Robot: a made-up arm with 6 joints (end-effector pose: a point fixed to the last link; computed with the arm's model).
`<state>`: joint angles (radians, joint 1 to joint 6).
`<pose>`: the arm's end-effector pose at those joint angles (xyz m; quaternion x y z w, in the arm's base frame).
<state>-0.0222 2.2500 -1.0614 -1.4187 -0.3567 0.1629</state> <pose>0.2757 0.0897 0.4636 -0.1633 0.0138 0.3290 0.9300</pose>
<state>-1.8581 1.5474 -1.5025 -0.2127 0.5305 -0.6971</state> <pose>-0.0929 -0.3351 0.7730 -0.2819 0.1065 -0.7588 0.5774</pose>
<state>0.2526 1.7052 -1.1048 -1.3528 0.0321 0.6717</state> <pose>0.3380 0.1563 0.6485 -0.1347 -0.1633 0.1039 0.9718</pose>
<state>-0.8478 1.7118 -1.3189 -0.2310 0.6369 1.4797</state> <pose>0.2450 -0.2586 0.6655 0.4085 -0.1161 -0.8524 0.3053</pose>
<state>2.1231 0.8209 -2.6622 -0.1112 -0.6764 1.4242</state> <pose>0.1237 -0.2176 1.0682 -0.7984 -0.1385 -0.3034 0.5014</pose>
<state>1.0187 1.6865 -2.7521 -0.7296 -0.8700 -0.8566</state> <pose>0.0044 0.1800 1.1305 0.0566 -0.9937 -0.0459 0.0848</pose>
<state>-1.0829 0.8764 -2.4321 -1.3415 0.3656 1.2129</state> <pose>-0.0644 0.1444 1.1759 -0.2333 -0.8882 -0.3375 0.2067</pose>
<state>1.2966 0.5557 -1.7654 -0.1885 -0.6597 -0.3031</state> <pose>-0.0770 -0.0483 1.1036 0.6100 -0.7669 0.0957 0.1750</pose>
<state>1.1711 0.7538 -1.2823 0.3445 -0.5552 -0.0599</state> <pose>0.0269 0.1615 1.0296 0.7255 -0.4328 0.1969 0.4975</pose>
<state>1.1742 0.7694 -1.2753 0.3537 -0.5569 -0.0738</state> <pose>0.0297 0.1684 1.0255 0.7204 -0.4296 0.1962 0.5079</pose>
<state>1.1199 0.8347 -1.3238 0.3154 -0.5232 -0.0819</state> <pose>0.0419 0.1822 1.0269 0.6862 -0.4538 0.1971 0.5333</pose>
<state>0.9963 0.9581 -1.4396 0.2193 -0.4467 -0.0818</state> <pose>0.0707 0.2015 1.0330 0.6120 -0.5050 0.1939 0.5769</pose>
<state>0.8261 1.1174 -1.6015 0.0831 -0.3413 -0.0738</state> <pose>0.1182 0.2160 1.0387 0.5031 -0.5628 0.1761 0.6318</pose>
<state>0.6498 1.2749 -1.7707 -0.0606 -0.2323 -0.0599</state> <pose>0.1742 0.2149 1.0411 0.3829 -0.6059 0.1404 0.6831</pose>
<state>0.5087 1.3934 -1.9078 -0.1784 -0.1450 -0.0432</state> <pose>0.2194 0.2001 1.0419 0.2841 -0.6289 0.0991 0.7169</pose>
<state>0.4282 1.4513 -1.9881 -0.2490 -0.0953 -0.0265</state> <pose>0.2412 0.1849 1.0449 0.2297 -0.6399 0.0704 0.7299</pose>
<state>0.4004 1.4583 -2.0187 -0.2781 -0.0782 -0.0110</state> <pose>0.2432 0.1766 1.0506 0.2150 -0.6476 0.0592 0.7286</pose>
